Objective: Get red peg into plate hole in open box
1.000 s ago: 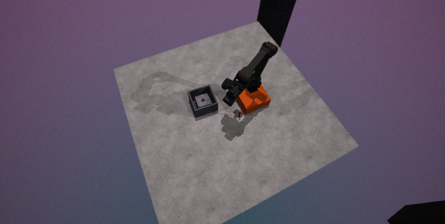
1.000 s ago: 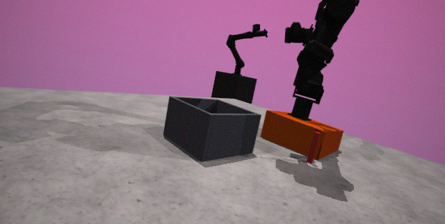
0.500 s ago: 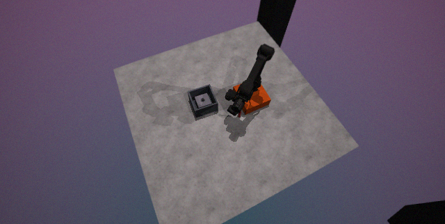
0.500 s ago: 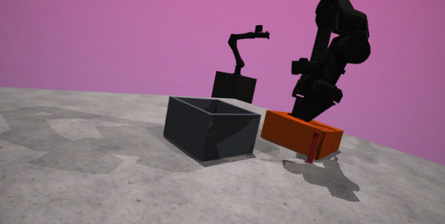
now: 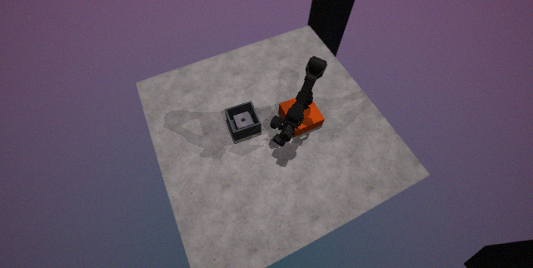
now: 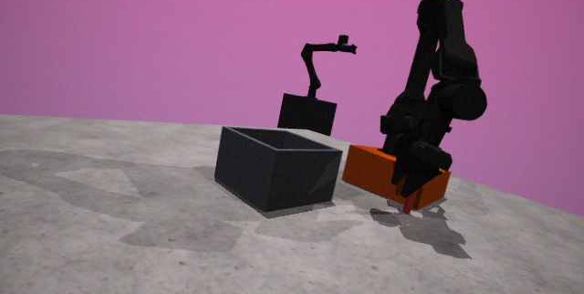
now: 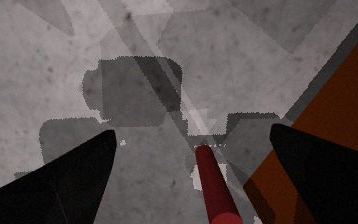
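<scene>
The plate is 15 cm ahead of my gripper tip and 18 cm to the right of it. Also, from my gripper tip: dark box (15 cm ahead, 18 cm to the right, 2 cm below); then red peg (3 cm behind, 2 cm to the left).
</scene>
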